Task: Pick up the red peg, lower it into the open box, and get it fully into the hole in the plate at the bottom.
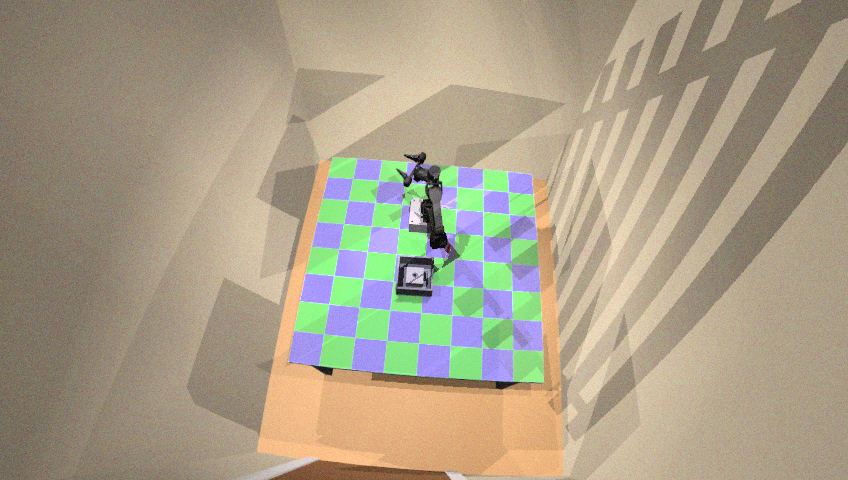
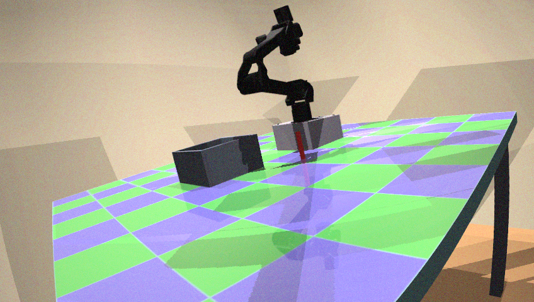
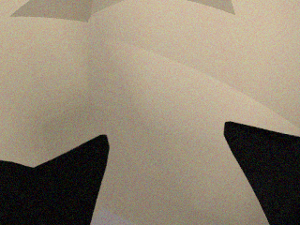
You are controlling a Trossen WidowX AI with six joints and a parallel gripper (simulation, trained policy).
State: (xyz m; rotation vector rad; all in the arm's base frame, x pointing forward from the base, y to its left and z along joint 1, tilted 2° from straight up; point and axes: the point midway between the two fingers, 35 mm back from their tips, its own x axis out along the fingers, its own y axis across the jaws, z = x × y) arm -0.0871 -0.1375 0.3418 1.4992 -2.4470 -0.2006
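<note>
My gripper tip is now 28 cm short of the red peg, 28 cm to the right of it and 40 cm above it. From my gripper tip the other things lie so: dark grey box (45 cm ahead, 10 cm to the left, 41 cm below); light grey plate (45 cm ahead, 10 cm to the left, 39 cm below).
</note>
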